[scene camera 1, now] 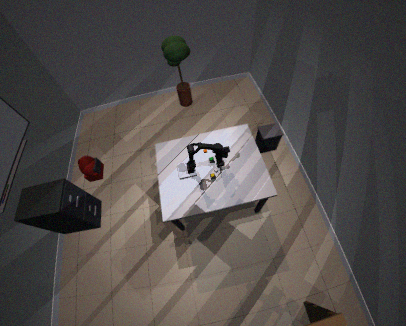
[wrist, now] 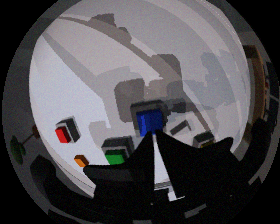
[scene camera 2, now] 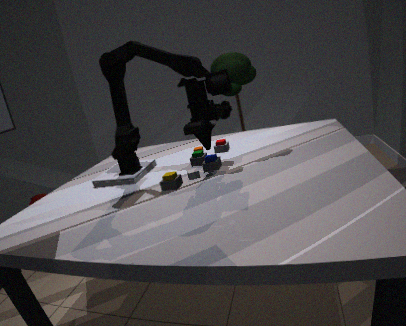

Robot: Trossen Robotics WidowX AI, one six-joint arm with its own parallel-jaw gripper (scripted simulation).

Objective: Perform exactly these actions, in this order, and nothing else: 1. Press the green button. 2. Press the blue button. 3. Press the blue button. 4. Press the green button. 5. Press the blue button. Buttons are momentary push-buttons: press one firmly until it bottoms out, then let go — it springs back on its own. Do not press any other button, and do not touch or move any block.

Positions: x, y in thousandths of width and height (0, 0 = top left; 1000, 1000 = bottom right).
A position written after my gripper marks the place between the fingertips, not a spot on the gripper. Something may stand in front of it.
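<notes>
My gripper (scene camera 2: 514, 459): shut, holding nothing. Visible in the wrist view too, same gripper (wrist: 548, 596).
</notes>
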